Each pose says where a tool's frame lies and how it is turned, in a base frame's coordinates. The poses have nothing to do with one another.
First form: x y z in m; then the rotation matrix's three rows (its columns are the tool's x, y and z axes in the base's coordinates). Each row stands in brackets.
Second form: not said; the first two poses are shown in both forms.
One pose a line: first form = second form
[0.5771 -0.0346 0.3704], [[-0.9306 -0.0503 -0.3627], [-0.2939 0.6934 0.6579], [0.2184 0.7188 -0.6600]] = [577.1 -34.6 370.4], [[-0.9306 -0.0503 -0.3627], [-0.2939 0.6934 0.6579], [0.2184 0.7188 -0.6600]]
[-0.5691 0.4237 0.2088], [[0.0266 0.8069 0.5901], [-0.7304 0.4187 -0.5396], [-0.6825 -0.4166 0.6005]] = [-569.1 423.7 208.8], [[0.0266 0.8069 0.5901], [-0.7304 0.4187 -0.5396], [-0.6825 -0.4166 0.6005]]
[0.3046 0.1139 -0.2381], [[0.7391 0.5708 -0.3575], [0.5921 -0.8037 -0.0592], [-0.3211 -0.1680 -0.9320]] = [304.6 113.9 -238.1], [[0.7391 0.5708 -0.3575], [0.5921 -0.8037 -0.0592], [-0.3211 -0.1680 -0.9320]]
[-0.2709 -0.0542 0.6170], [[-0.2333 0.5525 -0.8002], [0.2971 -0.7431 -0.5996], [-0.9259 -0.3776 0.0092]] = [-270.9 -54.2 617.0], [[-0.2333 0.5525 -0.8002], [0.2971 -0.7431 -0.5996], [-0.9259 -0.3776 0.0092]]
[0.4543 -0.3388 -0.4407], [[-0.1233 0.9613 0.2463], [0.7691 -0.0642 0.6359], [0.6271 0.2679 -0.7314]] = [454.3 -338.8 -440.7], [[-0.1233 0.9613 0.2463], [0.7691 -0.0642 0.6359], [0.6271 0.2679 -0.7314]]
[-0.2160 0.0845 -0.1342], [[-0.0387 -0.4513 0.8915], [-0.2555 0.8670 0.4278], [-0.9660 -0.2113 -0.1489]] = [-216.0 84.5 -134.2], [[-0.0387 -0.4513 0.8915], [-0.2555 0.8670 0.4278], [-0.9660 -0.2113 -0.1489]]
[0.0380 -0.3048 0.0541], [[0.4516 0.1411 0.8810], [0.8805 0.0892 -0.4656], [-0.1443 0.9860 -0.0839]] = [38.0 -304.8 54.1], [[0.4516 0.1411 0.8810], [0.8805 0.0892 -0.4656], [-0.1443 0.9860 -0.0839]]
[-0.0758 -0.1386 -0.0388], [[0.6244 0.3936 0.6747], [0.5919 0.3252 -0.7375], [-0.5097 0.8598 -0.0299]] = [-75.8 -138.6 -38.8], [[0.6244 0.3936 0.6747], [0.5919 0.3252 -0.7375], [-0.5097 0.8598 -0.0299]]
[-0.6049 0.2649 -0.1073], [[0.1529 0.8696 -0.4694], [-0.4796 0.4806 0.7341], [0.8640 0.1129 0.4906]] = [-604.9 264.9 -107.3], [[0.1529 0.8696 -0.4694], [-0.4796 0.4806 0.7341], [0.8640 0.1129 0.4906]]
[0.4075 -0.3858 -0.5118], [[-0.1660 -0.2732 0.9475], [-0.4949 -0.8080 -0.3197], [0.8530 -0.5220 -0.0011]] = [407.5 -385.8 -511.8], [[-0.1660 -0.2732 0.9475], [-0.4949 -0.8080 -0.3197], [0.8530 -0.5220 -0.0011]]
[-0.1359 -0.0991 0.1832], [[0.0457 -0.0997 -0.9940], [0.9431 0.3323 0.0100], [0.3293 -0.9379 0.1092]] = [-135.9 -99.1 183.2], [[0.0457 -0.0997 -0.9940], [0.9431 0.3323 0.0100], [0.3293 -0.9379 0.1092]]
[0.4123 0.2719 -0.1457], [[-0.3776 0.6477 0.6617], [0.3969 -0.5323 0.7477], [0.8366 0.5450 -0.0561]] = [412.3 271.9 -145.7], [[-0.3776 0.6477 0.6617], [0.3969 -0.5323 0.7477], [0.8366 0.5450 -0.0561]]
